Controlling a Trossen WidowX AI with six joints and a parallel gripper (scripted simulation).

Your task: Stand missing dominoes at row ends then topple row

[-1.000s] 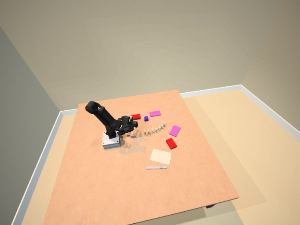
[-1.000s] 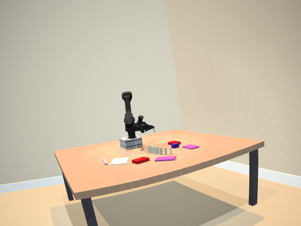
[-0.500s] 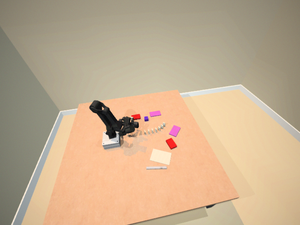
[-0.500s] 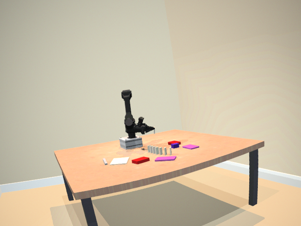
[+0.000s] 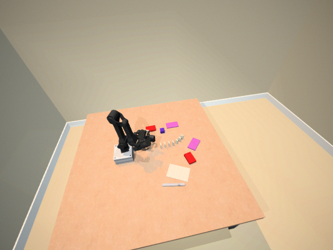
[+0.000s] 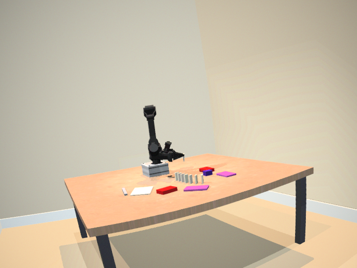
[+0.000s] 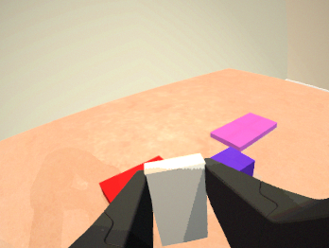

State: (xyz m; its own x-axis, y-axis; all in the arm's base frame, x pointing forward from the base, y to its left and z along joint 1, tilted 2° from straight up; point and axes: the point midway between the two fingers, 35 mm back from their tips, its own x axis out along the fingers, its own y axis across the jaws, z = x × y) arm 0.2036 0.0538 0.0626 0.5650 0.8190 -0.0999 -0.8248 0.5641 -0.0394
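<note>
Now: the purple block 150 mm ahead of my gripper tip, 60 mm to the left of it and 120 mm below it. The rest, counted from my gripper tip: grey bar 60 mm ahead, 470 mm to the right, 130 mm below; then cream sheet 130 mm ahead, 390 mm to the right, 130 mm below.
</note>
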